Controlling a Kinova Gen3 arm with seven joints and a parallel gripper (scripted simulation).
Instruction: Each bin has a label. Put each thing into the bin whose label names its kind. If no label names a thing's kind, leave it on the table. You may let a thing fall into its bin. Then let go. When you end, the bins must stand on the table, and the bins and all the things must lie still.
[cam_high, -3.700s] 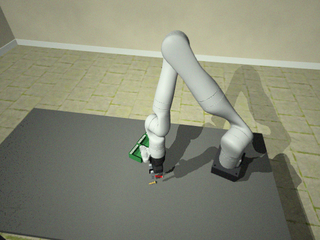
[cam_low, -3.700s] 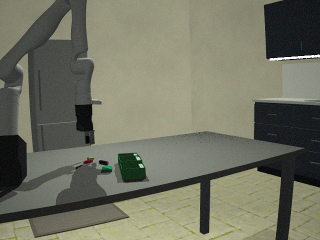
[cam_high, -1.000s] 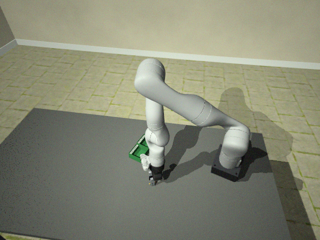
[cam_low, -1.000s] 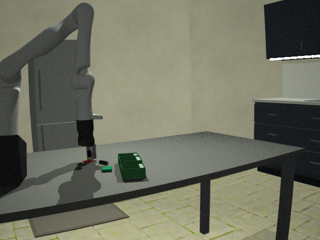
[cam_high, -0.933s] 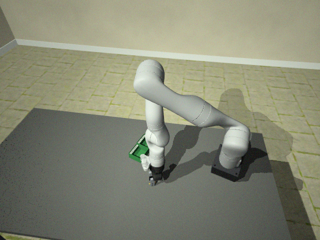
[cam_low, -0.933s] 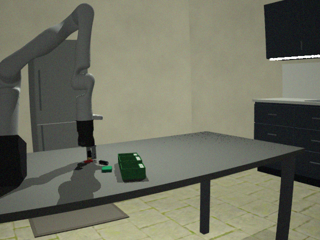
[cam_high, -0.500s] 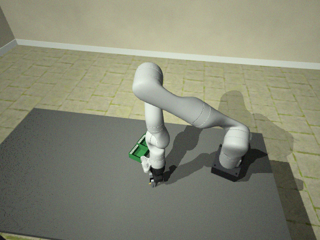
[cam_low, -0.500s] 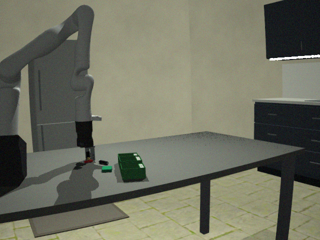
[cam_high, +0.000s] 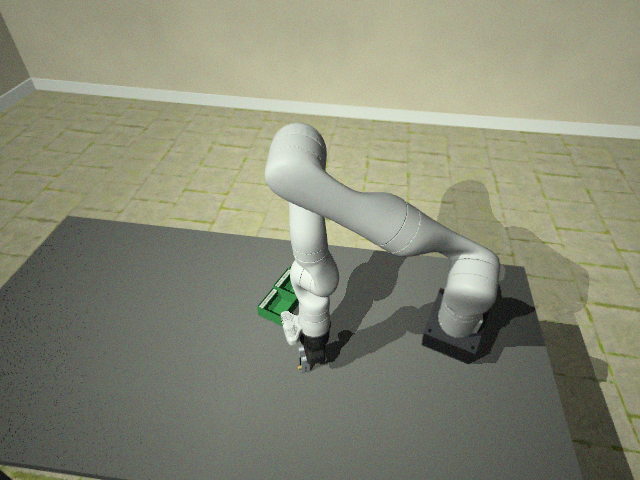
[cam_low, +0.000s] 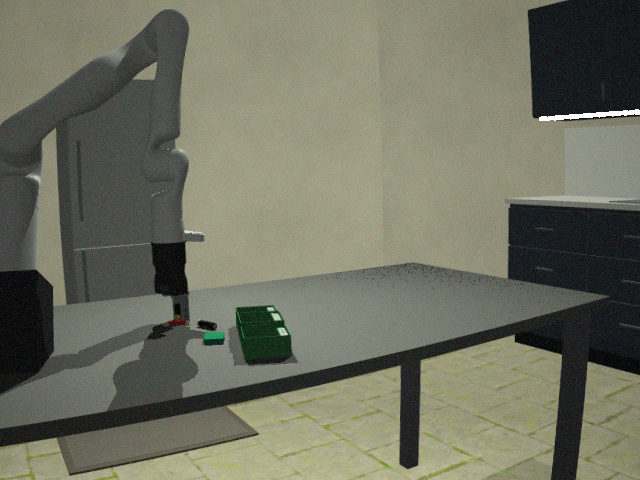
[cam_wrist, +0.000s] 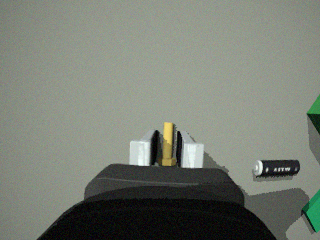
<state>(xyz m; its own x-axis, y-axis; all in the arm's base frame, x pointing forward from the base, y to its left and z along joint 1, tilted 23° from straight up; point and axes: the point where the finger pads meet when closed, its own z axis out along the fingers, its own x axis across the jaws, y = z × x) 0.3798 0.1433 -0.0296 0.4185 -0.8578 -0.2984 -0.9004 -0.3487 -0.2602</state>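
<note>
Right now the brass bolt is 1 cm below my hand and 1 cm behind it. Also, from my hand: red cylinder: 5 cm to the right, 3 cm behind, 1 cm below; green block: 21 cm to the right, 1 cm below, 1 cm ahead; black battery: 11 cm to the right, 3 cm ahead, 1 cm below.
</note>
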